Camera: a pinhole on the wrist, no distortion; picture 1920 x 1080 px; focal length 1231.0 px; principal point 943.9 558.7 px. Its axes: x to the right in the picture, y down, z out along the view. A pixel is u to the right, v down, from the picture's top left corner.
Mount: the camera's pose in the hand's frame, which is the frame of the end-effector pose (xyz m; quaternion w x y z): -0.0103 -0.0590 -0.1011 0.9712 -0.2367 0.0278 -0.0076
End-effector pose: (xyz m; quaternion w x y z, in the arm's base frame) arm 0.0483 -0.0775 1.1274 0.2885 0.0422 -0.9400 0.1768
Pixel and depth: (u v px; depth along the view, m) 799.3 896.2 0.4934
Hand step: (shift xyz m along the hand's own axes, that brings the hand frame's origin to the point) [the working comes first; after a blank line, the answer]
In the camera's frame: -0.0580 0.1353 0.4934

-0.0395 0.2893 0.2769
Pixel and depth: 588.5 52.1 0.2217
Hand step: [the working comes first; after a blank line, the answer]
In the camera's frame: -0.0640 -0.0912 0.2217

-0.0616 -0.0364 0.1406
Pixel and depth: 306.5 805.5 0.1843
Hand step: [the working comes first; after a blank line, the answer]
In the camera's frame: -0.0954 0.0369 0.1843

-0.0949 0.0611 0.0501
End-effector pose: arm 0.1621 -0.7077 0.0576 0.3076 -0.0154 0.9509 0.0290
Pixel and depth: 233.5 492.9 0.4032
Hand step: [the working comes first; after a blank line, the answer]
In the camera's frame: -0.2327 -0.0216 0.4032

-0.2194 0.1136 0.2779
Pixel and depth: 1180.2 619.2 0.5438
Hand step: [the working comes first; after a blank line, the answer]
In the camera's frame: 0.1044 0.0267 0.5438

0.1253 0.2116 0.3634
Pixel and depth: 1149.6 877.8 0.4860
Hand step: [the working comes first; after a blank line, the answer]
In the camera's frame: 0.0812 0.1260 0.4860

0.0990 0.2738 0.2676
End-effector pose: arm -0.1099 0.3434 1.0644 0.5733 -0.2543 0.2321 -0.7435
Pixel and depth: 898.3 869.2 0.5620
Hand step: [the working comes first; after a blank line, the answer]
In the camera's frame: -0.0208 0.1418 0.5620

0.0015 0.3256 0.3329
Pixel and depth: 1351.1 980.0 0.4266
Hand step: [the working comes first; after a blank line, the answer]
In the camera's frame: 0.1411 0.1460 0.4266

0.1554 0.2626 0.2027
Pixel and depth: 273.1 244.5 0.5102
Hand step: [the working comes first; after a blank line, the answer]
In the camera's frame: -0.2780 -0.1302 0.5102

-0.2587 0.0675 0.4251
